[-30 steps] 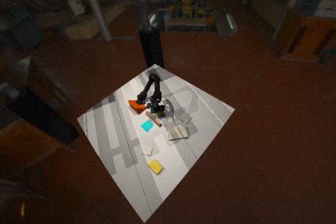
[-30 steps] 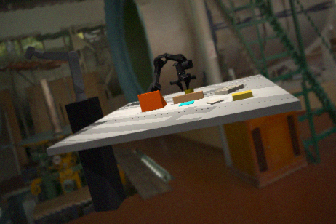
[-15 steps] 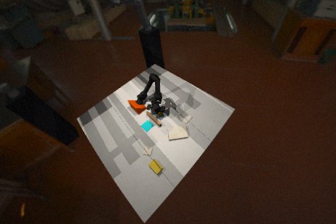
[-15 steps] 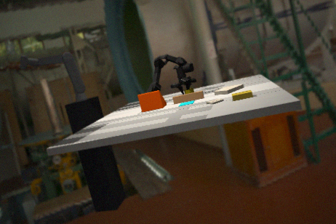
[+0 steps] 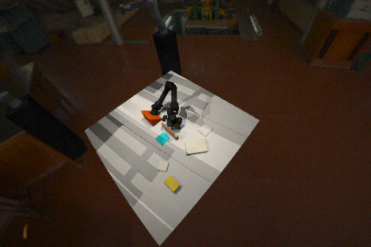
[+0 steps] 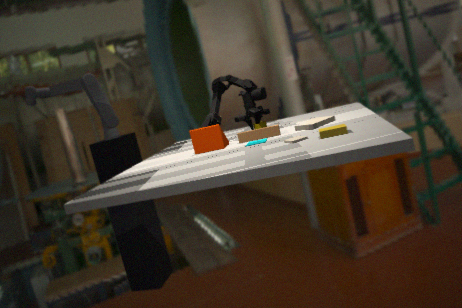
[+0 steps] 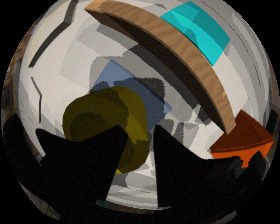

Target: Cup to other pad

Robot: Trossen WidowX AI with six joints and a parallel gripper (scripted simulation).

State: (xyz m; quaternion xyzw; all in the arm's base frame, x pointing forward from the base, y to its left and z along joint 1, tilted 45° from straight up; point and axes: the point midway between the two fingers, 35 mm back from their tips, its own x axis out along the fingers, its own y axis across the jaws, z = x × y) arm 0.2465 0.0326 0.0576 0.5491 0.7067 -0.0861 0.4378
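The teal pad lies 2 cm ahead of my gripper tip, 17 cm to the right of it and 4 cm below it. The rest, counted from my gripper tip: wooden bar (2 cm ahead, 7 cm to the right, 2 cm below); beige slab (31 cm ahead, 1 cm to the right, 2 cm below); yellow cup (2 cm ahead, 2 cm to the left).
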